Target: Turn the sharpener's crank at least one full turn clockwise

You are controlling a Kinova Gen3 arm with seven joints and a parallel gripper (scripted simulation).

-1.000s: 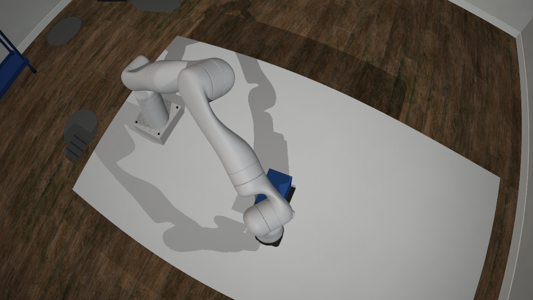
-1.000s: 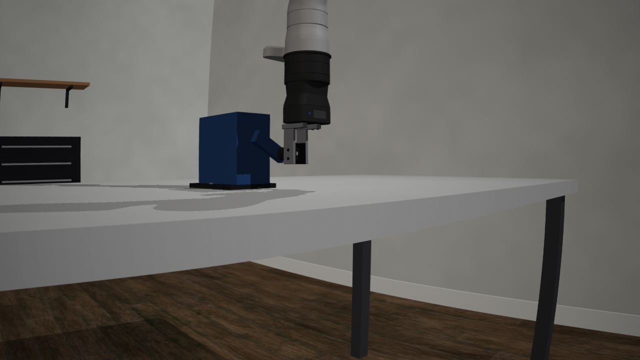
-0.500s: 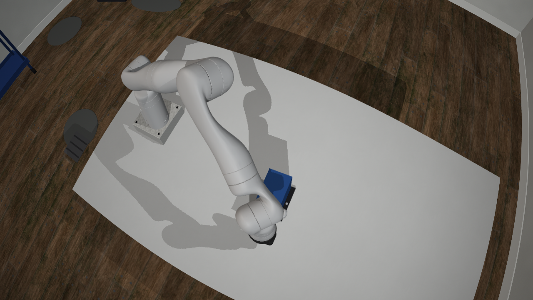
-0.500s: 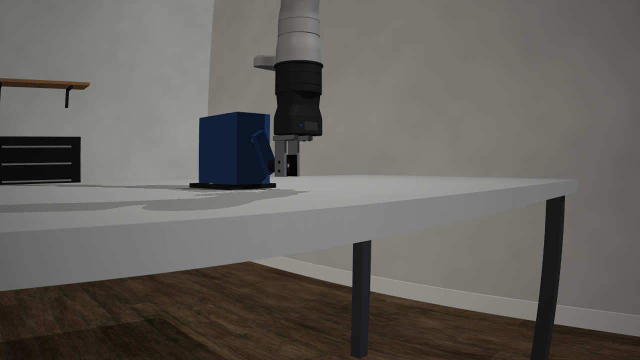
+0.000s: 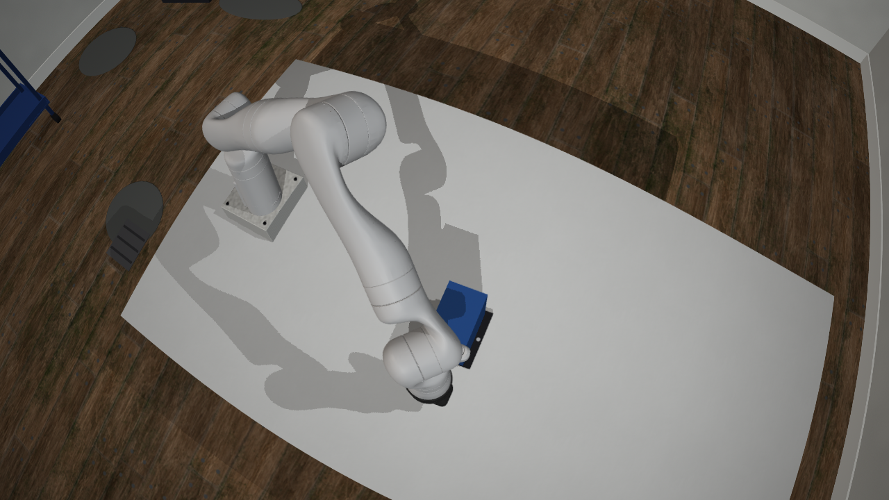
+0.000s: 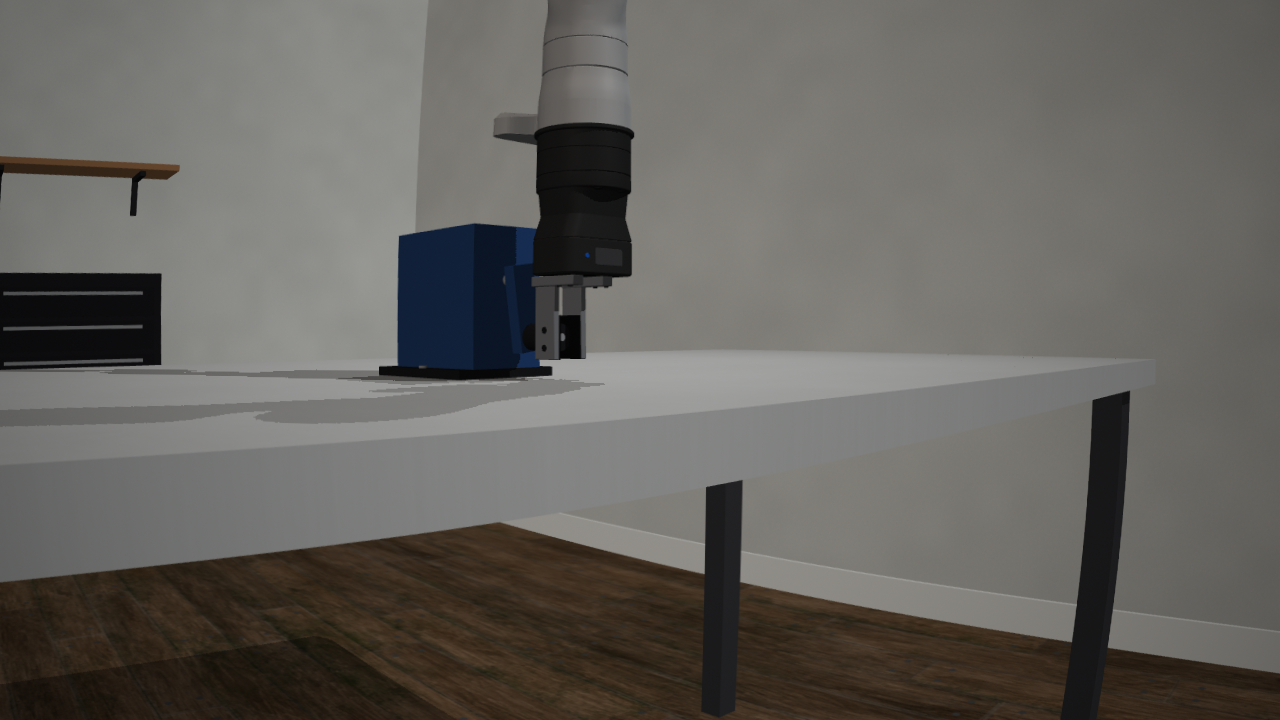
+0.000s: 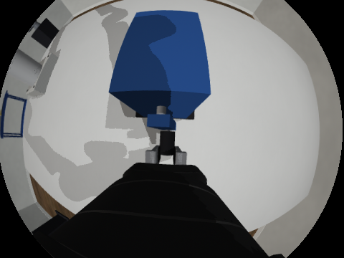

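Right now my hand is 2 cm to the right of the black handle. From my hand the other things lie so: crank: 2 cm to the left, 1 cm above.
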